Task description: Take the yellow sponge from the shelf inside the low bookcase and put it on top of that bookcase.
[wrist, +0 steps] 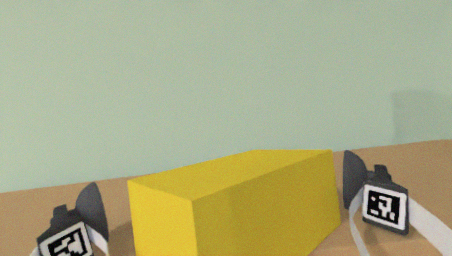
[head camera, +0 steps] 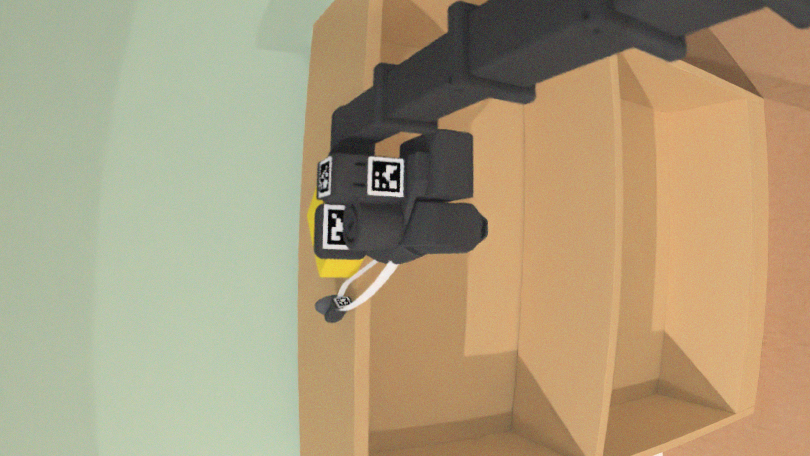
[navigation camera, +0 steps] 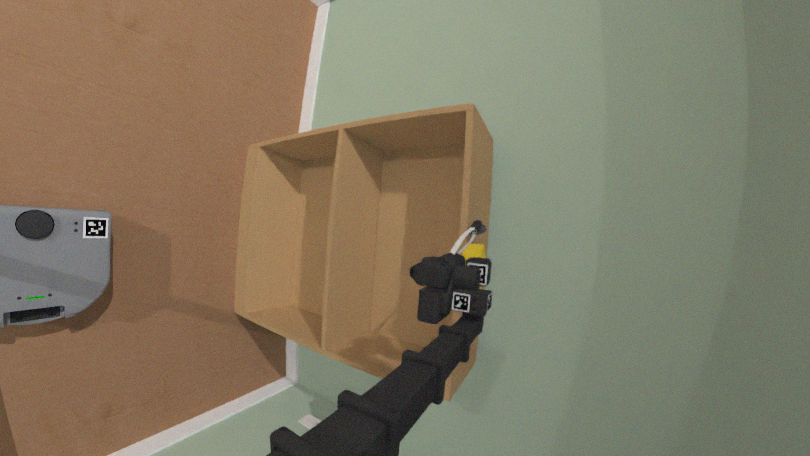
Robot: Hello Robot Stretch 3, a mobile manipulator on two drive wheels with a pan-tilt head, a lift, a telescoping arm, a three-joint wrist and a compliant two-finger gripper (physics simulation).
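Pixels of known places: robot's base, origin of the base link: (navigation camera: 36,222).
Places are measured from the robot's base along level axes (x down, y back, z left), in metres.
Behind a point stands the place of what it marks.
The yellow sponge (head camera: 340,267) {z -0.674, x -1.084, y -0.017 m} (navigation camera: 475,250) {z -0.670, x -1.089, y -0.014 m} (wrist: 240,210) {z -0.654, x -1.095, y 0.025 m} rests on the top board of the low bookcase (head camera: 328,385) {z -0.797, x -1.060, y -0.191 m} (navigation camera: 480,169) {z -0.796, x -1.060, y -0.240 m} (wrist: 25,212) {z -0.825, x -1.060, y -0.199 m}. In the head and navigation views the wrist hides part of it. My gripper (wrist: 224,186) {z -0.741, x -1.082, y 0.020 m} is open. Its two fingers stand on either side of the sponge, with a visible gap at each side in the wrist view. In the head and navigation views one finger shows beside the sponge and the other is hidden. The sponge's lower part is cut off in the wrist view.
A green wall (head camera: 198,226) {z -0.998, x -1.233, y 0.039 m} (navigation camera: 566,226) {z -0.999, x -1.314, y -0.096 m} (wrist: 225,75) {z -0.998, x -1.226, y 0.047 m} stands behind the bookcase. My arm (head camera: 498,50) {z -0.249, x -1.157, y 0.092 m} (navigation camera: 396,402) {z -0.200, x -1.150, y 0.086 m} reaches over one end of it. The bookcase's middle shelf (head camera: 609,226) {z -0.697, x -0.612, y 0.050 m} (navigation camera: 332,226) {z -0.687, x -0.610, y -0.045 m} divides its open front. My grey base (navigation camera: 56,249) {z -0.044, x -0.160, y 0.063 m} stands on the brown floor (navigation camera: 170,113) {z -0.344, x 0.000, y -0.441 m}.
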